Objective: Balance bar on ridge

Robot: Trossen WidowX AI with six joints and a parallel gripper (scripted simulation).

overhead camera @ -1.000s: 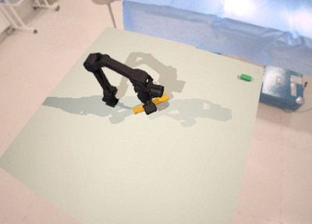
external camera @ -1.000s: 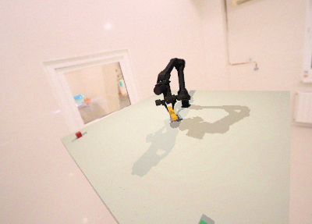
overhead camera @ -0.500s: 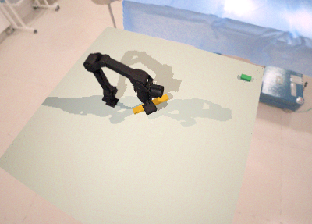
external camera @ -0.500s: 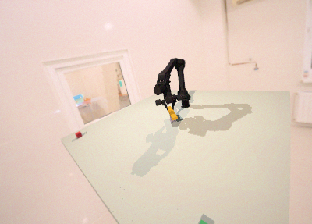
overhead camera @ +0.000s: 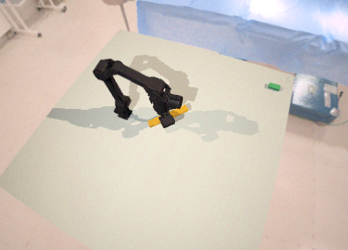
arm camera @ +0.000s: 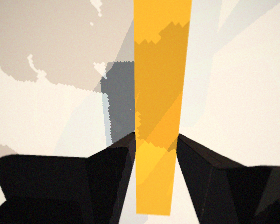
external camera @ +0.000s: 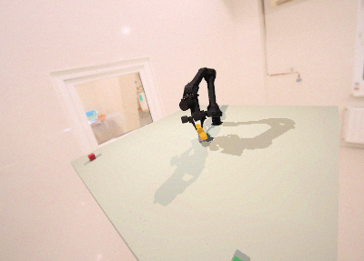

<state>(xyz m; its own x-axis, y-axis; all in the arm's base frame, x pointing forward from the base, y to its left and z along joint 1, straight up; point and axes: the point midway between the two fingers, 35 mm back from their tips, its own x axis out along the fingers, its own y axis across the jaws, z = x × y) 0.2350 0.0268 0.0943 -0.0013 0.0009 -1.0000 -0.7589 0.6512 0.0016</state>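
Right now the bar is 2 cm to the left of my gripper tip and 2 cm ahead of it. The rest, counted from my gripper tip: small red block 53 cm to the right, 50 cm ahead, 4 cm below; then small green block 50 cm ahead, 47 cm to the left, 5 cm below.
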